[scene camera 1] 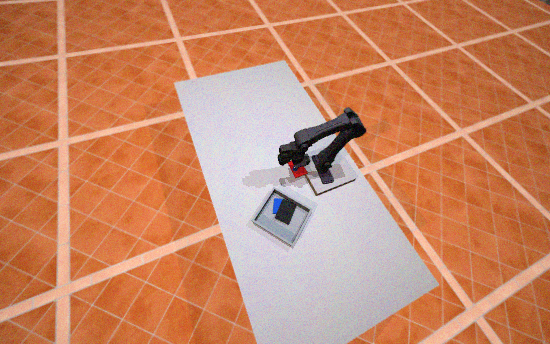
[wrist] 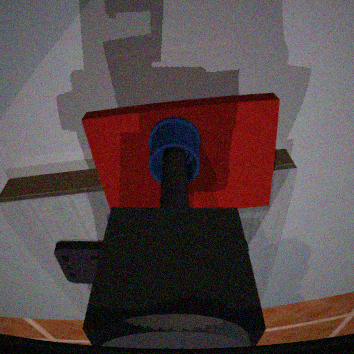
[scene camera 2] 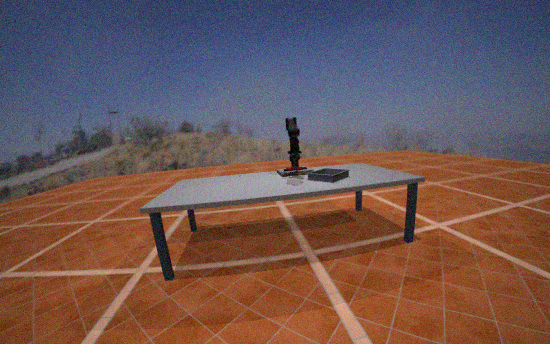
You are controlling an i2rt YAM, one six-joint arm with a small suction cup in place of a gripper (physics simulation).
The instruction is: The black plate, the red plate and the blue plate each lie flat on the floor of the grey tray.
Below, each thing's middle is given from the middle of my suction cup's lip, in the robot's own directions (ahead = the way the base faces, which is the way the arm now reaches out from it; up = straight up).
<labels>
The grey tray [scene camera 1: 264,217] lies 14 cm ahead of my suction cup, 23 cm to the left of it and 5 cm below it. Also, from my suction cup: red plate [wrist: 237,133] (2 cm behind, 1 cm to the right, 1 cm below).
</labels>
